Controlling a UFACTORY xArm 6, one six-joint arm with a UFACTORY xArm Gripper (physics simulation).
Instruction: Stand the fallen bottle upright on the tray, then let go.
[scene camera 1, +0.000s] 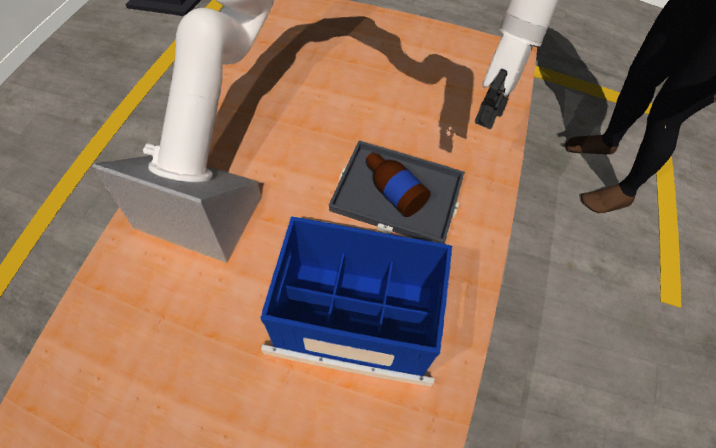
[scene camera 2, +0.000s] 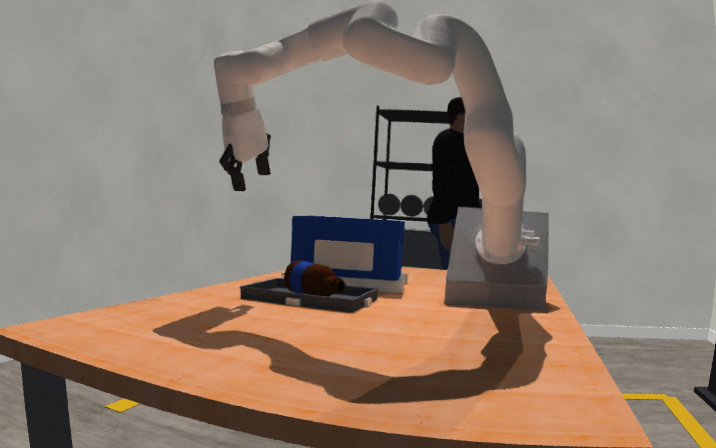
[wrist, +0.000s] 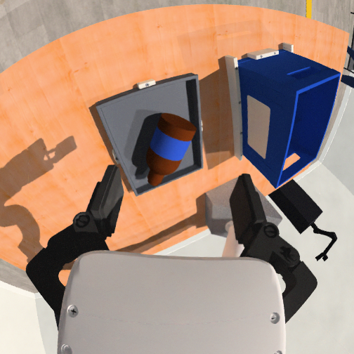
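Where they show: gripper, fingertip midpoint: (scene camera 1: 488, 119) (scene camera 2: 252, 182); arm's base at its link origin: (scene camera 1: 180, 172) (scene camera 2: 501, 244).
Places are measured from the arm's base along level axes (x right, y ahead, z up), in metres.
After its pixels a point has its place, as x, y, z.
The brown bottle with a blue band (scene camera 1: 401, 184) @(-0.151, 0.409, -0.063) (scene camera 2: 311, 278) @(-0.223, 0.389, -0.087) (wrist: 170, 145) lies on its side on the grey tray (scene camera 1: 351, 203) @(-0.121, 0.314, -0.134) (scene camera 2: 264, 296) @(-0.272, 0.474, -0.129) (wrist: 117, 112). In scene camera 1 its neck points to the upper left and its base to the lower right. In the wrist view its neck points toward the lower edge of the tray. My gripper (scene camera 2: 252, 180) @(-0.219, 0.538, 0.108) (wrist: 178, 182) is open and empty, high above the table and apart from the bottle. In scene camera 1 it appears up and to the right of the tray, its fingers overlapping one another.
A blue crate with dividers (scene camera 1: 369, 338) @(0.209, 0.441, 0.036) (scene camera 2: 388, 253) @(0.043, 0.280, -0.043) (wrist: 260, 80) stands on the wooden table (scene camera 1: 158, 338) @(0.286, 0.054, -0.139) (scene camera 2: 448, 338) @(-0.440, 0.078, -0.139) (wrist: 55, 75) close beside the tray. The grey arm base (scene camera 1: 174, 211) @(0.091, 0.042, 0.015) (scene camera 2: 496, 293) @(-0.080, 0.002, -0.107) is on the table. A person (scene camera 1: 649, 105) (scene camera 2: 448, 158) stands beyond the table.
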